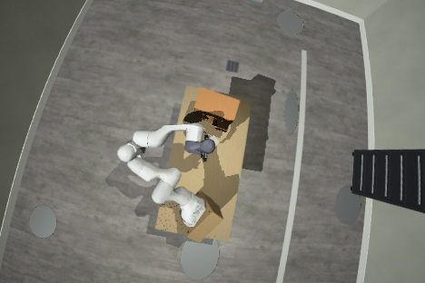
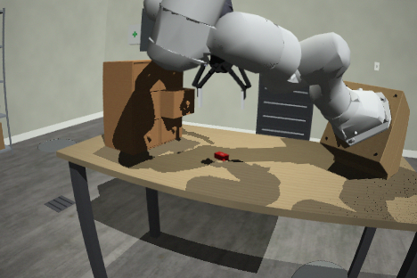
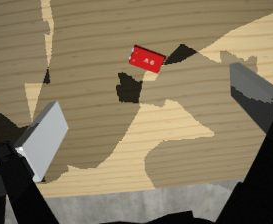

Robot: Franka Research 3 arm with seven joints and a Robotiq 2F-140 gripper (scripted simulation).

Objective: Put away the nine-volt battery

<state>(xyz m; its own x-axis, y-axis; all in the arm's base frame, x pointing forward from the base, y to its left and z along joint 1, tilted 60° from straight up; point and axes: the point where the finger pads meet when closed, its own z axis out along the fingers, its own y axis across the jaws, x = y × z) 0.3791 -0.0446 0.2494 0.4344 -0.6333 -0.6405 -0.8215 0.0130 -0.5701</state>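
Right now the nine-volt battery is 1 cm behind my hand, 1 cm to the left of it and 18 cm below it.
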